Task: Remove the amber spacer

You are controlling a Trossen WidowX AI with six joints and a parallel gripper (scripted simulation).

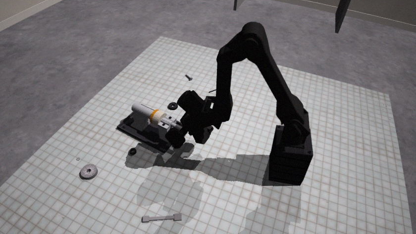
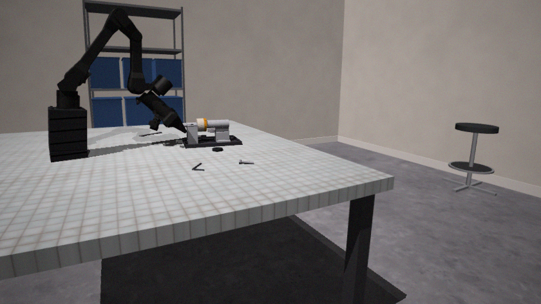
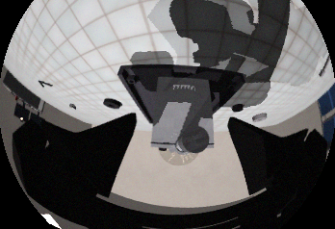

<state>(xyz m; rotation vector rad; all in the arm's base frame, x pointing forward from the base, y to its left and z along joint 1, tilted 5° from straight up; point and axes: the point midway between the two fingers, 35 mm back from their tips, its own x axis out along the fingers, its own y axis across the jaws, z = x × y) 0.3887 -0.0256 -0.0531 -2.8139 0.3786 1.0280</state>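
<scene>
The grey shaft is 6 cm ahead of my hand and 2 cm to the right of it. Also, from my hand: amber spacer: 10 cm ahead, 3 cm to the right, 1 cm below; then grey disc: 26 cm ahead, 22 cm to the left, 8 cm below; then screw: 38 cm to the right, 8 cm below, 7 cm ahead.
</scene>
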